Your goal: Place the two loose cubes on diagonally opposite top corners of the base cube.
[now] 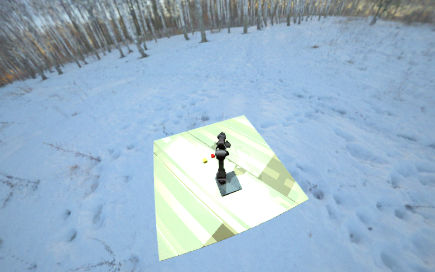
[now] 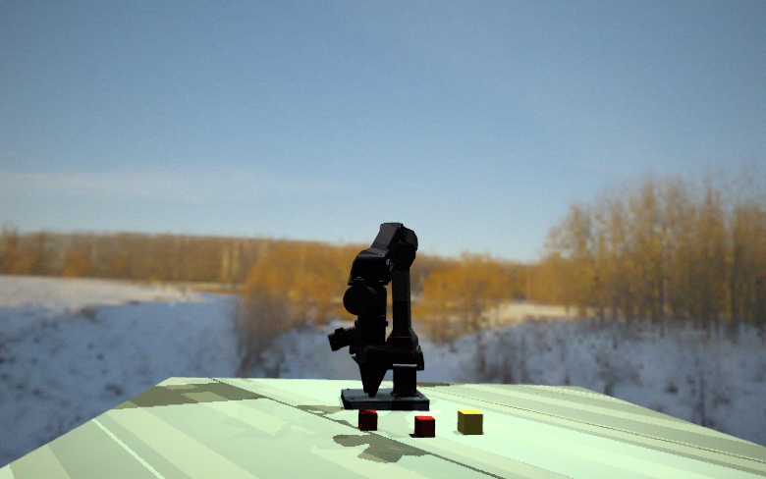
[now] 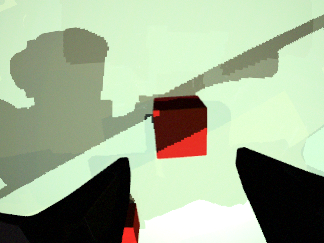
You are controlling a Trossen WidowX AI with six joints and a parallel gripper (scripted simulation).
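Right now my gripper tip is 20 cm to the right of the yellow base cube, 4 cm above it and 1 cm short of it.
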